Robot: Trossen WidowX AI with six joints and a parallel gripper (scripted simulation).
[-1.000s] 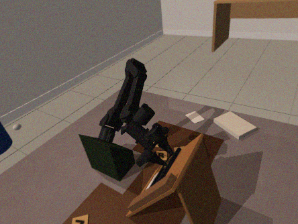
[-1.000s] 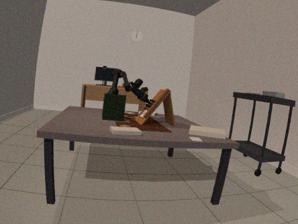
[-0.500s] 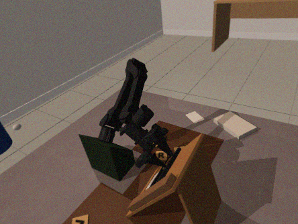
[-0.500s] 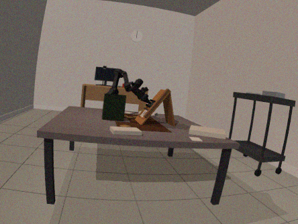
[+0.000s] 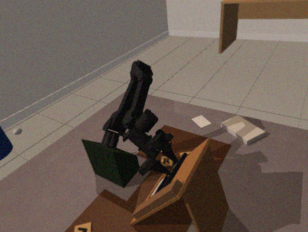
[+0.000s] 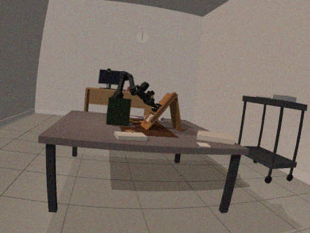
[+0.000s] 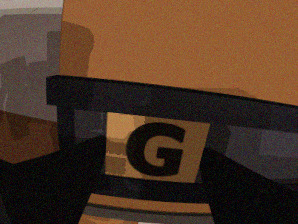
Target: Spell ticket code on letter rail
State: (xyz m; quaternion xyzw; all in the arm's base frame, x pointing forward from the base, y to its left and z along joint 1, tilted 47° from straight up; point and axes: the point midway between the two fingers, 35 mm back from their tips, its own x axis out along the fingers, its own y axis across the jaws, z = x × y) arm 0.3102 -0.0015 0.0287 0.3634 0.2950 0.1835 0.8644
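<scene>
Right now the white ticket is 5 cm behind my gripper tip, 4 cm to the right of it and 8 cm below it. Also, from my gripper tip: brown mat: 13 cm behind, 1 cm to the right, 16 cm below; tan letter tile: right at my gripper tip.
</scene>
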